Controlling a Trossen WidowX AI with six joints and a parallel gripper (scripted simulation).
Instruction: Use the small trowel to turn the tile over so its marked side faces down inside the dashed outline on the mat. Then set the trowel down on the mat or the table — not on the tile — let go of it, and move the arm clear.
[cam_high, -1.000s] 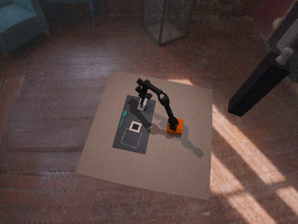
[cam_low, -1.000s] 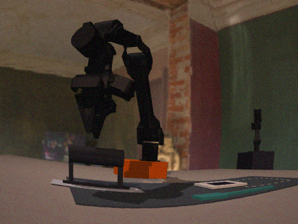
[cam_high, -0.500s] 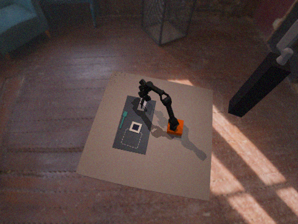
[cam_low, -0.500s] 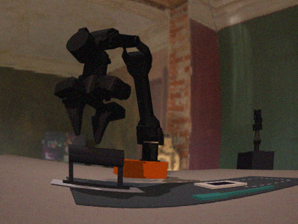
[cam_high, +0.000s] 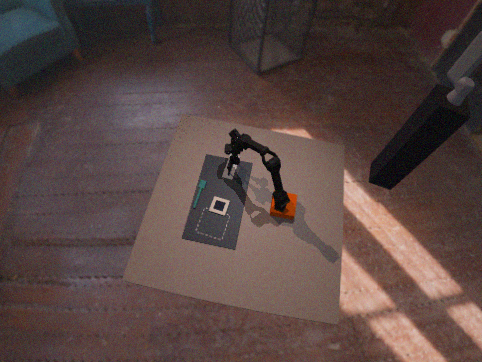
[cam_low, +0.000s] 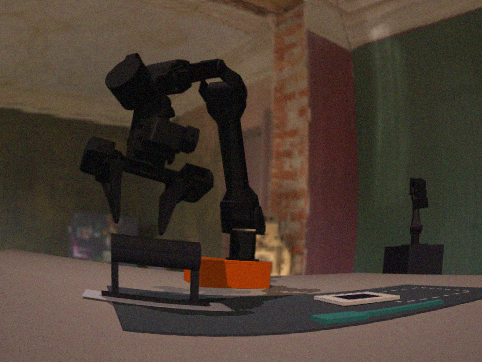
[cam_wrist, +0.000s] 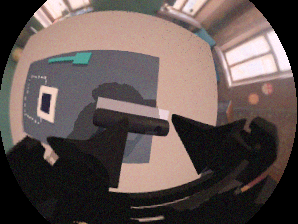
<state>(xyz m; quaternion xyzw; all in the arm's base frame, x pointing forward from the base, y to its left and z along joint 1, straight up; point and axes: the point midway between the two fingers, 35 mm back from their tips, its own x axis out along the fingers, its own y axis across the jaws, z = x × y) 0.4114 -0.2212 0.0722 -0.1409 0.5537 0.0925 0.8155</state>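
The white tile lies 33 cm to the left of my gripper tip, 9 cm below it and 5 cm behind it. From my gripper tip the other things lie so: teal trowel: 28 cm to the left, 11 cm ahead, 10 cm below.
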